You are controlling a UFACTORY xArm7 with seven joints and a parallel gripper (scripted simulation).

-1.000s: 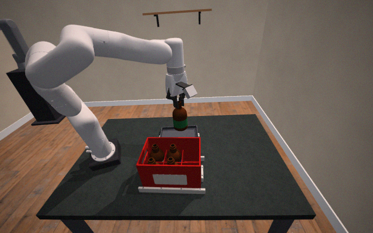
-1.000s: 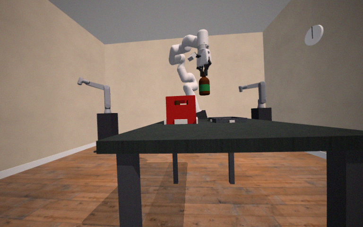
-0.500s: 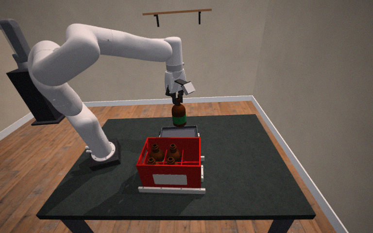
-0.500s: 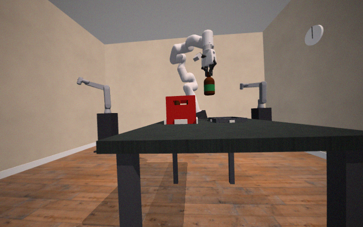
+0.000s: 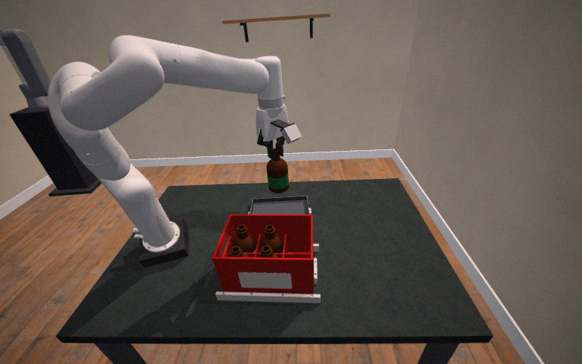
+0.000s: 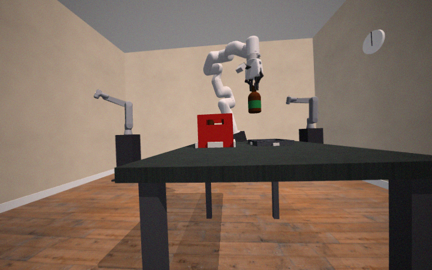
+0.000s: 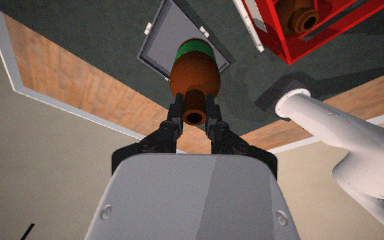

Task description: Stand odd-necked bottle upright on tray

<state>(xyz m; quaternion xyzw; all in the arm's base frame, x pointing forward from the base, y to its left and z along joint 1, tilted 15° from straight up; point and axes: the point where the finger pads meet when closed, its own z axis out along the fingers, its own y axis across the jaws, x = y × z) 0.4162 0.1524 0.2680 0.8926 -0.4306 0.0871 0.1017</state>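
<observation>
Right now the tray is 10 mm behind my hand, 80 mm to the left of it and 320 mm below it. Also, from my hand: crate (40 mm behind, 220 mm to the right, 250 mm below).
</observation>
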